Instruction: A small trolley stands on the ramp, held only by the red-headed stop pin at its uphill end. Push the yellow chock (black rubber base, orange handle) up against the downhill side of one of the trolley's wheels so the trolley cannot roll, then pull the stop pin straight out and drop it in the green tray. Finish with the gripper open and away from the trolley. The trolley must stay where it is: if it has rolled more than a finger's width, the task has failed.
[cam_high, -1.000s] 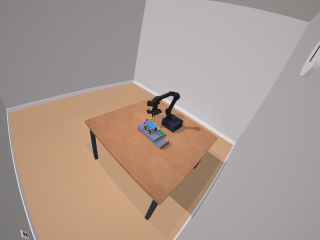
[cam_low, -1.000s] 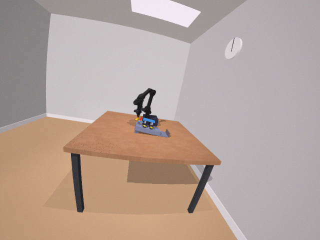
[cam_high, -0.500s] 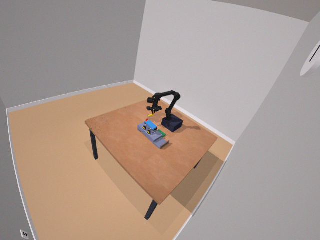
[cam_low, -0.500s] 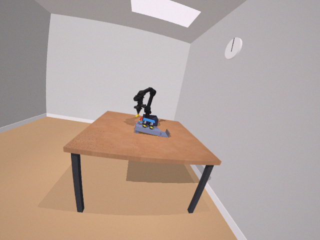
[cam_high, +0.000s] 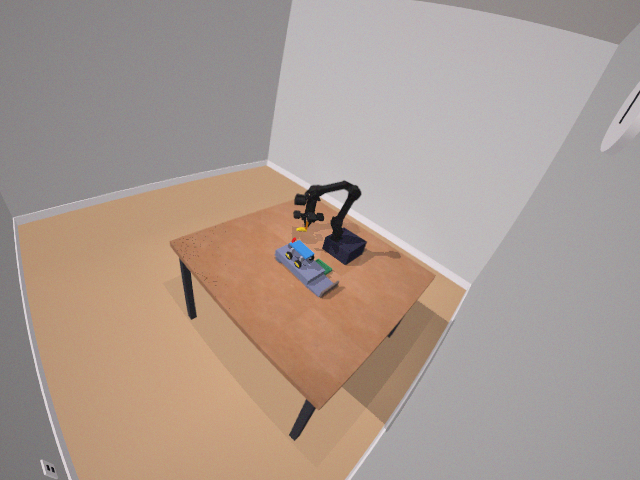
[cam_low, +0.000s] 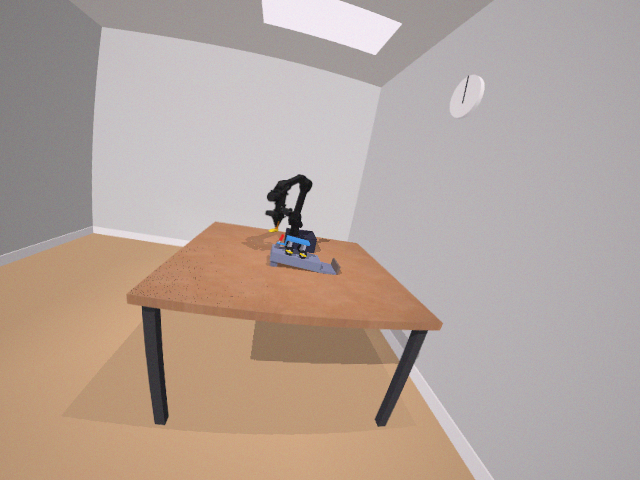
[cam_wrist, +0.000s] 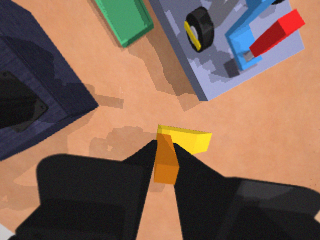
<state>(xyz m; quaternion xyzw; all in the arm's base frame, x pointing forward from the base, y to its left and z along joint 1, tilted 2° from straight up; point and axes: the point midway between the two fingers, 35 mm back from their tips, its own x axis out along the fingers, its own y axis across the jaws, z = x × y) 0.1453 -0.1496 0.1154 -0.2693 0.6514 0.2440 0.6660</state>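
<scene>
My gripper tip is now 2 cm to the left of the yellow chock, 1 cm short of it and 1 cm above it. The rest, counted from my gripper tip: blue trolley: 17 cm ahead, 10 cm to the left, 6 cm below; then grey ramp: 17 cm ahead, 13 cm below, 10 cm to the left; then red-headed stop pin: 14 cm ahead, 5 cm below, 1 cm to the left.
</scene>
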